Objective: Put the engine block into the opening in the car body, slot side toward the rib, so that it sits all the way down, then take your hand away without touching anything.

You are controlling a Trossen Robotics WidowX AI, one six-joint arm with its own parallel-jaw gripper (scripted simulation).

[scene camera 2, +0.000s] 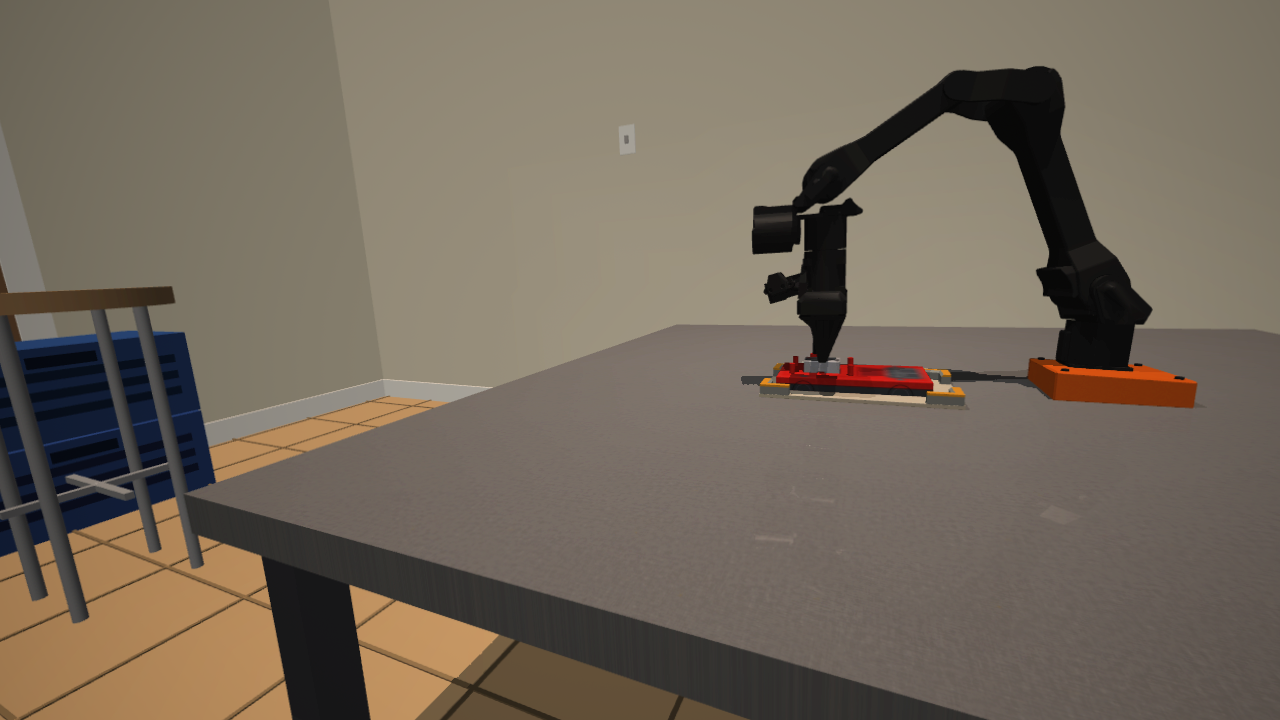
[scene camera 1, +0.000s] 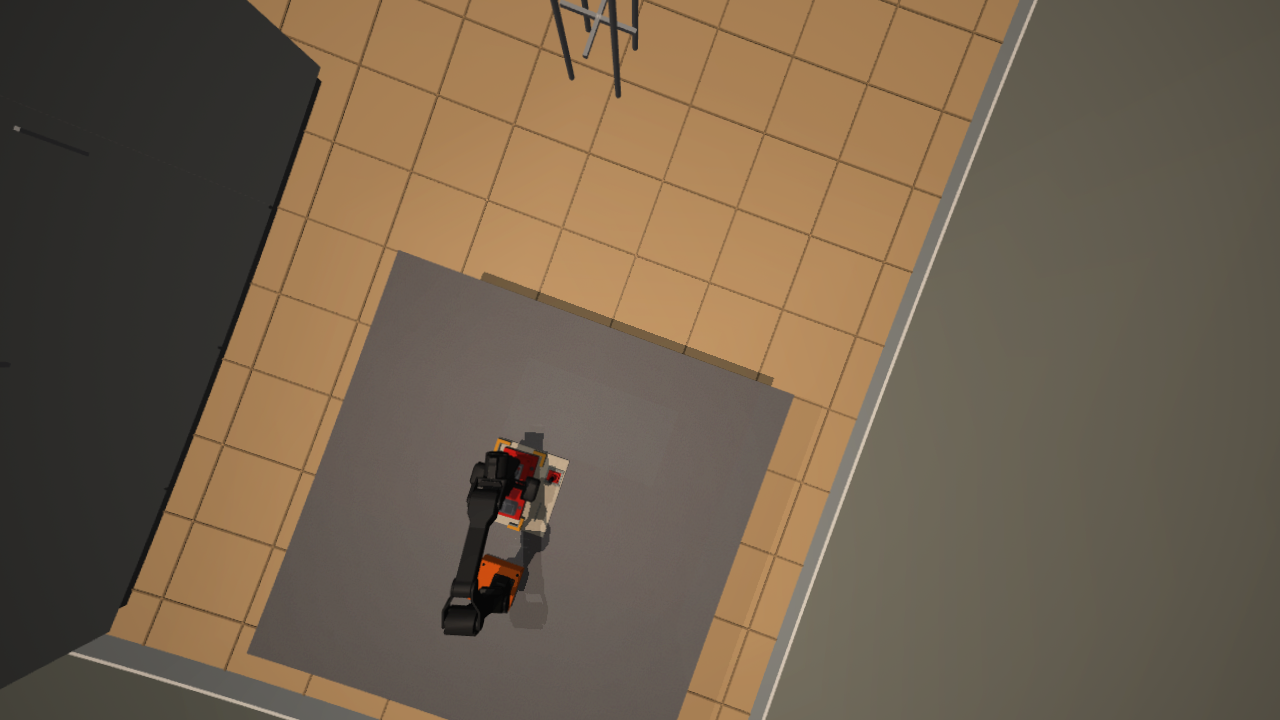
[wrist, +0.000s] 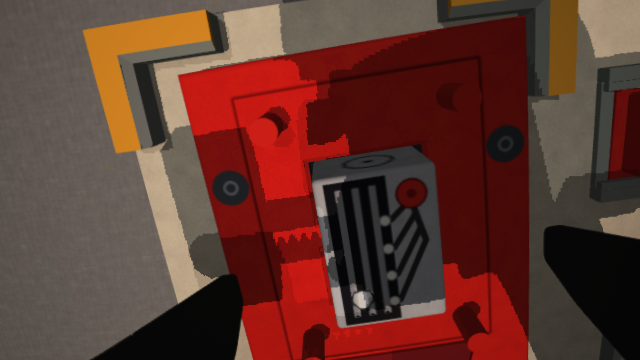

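Observation:
A grey engine block point(wrist: 378, 215) and a thin grey bar point(wrist: 136, 65) are in the scene, together with a red car body point(scene camera 2: 862, 379); the wrist view also has the red car body point(wrist: 459, 95). The gripper point(scene camera 2: 823, 356) is open and holds nothing. Scene camera 1 shows the gripper point(scene camera 1: 513, 474), and so does the wrist view, with the gripper point(wrist: 390, 266).

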